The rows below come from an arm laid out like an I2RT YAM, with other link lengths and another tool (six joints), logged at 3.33 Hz.
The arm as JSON. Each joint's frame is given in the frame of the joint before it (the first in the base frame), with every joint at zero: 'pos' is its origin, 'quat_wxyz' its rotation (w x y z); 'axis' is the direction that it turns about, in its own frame. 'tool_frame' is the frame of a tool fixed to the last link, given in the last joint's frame.
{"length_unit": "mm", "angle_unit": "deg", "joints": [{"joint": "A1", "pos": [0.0, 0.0, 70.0], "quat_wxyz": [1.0, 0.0, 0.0, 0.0], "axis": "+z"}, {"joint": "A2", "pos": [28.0, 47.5, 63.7], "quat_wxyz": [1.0, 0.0, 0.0, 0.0], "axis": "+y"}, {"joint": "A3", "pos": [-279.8, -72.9, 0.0], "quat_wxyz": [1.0, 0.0, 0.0, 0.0], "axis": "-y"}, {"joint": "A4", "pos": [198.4, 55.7, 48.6], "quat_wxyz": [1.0, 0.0, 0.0, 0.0], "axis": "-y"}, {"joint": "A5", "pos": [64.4, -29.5, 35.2], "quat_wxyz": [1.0, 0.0, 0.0, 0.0], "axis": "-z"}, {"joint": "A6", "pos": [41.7, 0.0, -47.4], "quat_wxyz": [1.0, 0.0, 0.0, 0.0], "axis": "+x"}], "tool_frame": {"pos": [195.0, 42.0, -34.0], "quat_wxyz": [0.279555, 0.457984, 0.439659, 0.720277]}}
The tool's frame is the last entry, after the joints.
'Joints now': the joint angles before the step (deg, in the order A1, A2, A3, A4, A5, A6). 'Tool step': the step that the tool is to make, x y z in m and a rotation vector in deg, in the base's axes. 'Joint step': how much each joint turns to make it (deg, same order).
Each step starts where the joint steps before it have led.
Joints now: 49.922 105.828 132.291 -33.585 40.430 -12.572
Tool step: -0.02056 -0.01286 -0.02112 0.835 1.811 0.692
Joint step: 0.525 -8.090 -15.389 5.189 -0.439 2.465
